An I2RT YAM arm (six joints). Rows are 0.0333 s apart.
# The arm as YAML. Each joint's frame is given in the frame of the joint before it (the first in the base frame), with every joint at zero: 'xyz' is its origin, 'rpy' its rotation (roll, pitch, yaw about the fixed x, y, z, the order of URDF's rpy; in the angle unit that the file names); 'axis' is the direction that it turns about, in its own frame. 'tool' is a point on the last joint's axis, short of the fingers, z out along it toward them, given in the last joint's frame.
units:
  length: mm
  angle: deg
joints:
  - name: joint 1
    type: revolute
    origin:
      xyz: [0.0, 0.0, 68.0]
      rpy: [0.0, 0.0, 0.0]
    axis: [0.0, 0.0, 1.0]
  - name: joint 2
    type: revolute
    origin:
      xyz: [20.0, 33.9, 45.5]
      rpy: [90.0, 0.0, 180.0]
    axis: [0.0, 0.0, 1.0]
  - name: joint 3
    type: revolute
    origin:
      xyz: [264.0, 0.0, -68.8]
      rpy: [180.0, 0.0, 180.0]
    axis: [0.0, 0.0, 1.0]
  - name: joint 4
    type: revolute
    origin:
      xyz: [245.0, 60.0, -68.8]
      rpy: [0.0, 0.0, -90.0]
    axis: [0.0, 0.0, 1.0]
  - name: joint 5
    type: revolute
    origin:
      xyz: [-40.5, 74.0, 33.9]
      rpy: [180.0, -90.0, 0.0]
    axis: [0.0, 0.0, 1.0]
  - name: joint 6
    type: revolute
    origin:
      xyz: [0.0, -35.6, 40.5]
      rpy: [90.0, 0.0, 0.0]
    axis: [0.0, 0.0, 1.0]
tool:
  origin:
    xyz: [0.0, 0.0, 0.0]
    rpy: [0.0, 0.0, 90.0]
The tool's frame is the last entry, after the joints.
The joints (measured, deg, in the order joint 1, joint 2, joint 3, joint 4, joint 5, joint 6), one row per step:
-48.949, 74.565, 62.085, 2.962, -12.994, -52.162
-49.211, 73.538, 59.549, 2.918, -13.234, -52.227
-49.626, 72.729, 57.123, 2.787, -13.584, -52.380
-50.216, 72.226, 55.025, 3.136, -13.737, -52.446
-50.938, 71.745, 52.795, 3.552, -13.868, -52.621
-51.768, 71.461, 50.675, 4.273, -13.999, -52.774
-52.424, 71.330, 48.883, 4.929, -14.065, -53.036
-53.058, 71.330, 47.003, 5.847, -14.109, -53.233
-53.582, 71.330, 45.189, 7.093, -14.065, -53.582
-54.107, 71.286, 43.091, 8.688, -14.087, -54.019
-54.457, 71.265, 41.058, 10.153, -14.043, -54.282
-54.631, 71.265, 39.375, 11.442, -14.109, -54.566
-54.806, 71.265, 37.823, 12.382, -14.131, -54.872
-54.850, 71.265, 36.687, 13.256, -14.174, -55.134
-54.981, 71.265, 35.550, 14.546, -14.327, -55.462
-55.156, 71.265, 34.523, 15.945, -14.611, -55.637
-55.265, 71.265, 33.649, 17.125, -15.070, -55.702
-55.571, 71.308, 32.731, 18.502, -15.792, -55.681
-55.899, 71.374, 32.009, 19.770, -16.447, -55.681
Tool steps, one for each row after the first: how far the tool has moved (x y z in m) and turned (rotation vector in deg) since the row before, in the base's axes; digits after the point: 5 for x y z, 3 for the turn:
-0.00423, 0.00296, -0.01083, 1.150, 1.022, -0.015
-0.00434, 0.00204, -0.01143, 1.253, 1.170, -0.042
-0.00422, 0.00039, -0.01000, 0.924, 0.813, -0.426
-0.00487, 0.00019, -0.01080, 0.914, 0.921, -0.552
-0.00485, -0.00058, -0.01048, 0.775, 0.757, -0.663
-0.00384, -0.00040, -0.00925, 0.605, 0.755, -0.518
-0.00363, -0.00043, -0.00989, 0.626, 0.687, -0.533
-0.00322, -0.00009, -0.00885, 0.187, 0.557, -0.457
-0.00356, 0.00050, -0.00968, 0.053, 0.525, -0.364
-0.00301, 0.00121, -0.00955, 0.243, 0.489, -0.305
-0.00207, 0.00152, -0.00777, 0.128, 0.380, -0.017
-0.00218, 0.00165, -0.00755, 0.283, 0.531, -0.049
-0.00125, 0.00146, -0.00515, 0.034, 0.295, 0.088
-0.00142, 0.00111, -0.00438, -0.330, 0.063, 0.127
-0.00139, 0.00085, -0.00350, -0.373, -0.192, 0.151
-0.00098, 0.00100, -0.00296, -0.206, -0.269, 0.343
-0.00158, 0.00054, -0.00301, -0.185, -0.455, 0.364
-0.00146, 0.00013, -0.00215, -0.272, -0.454, 0.288

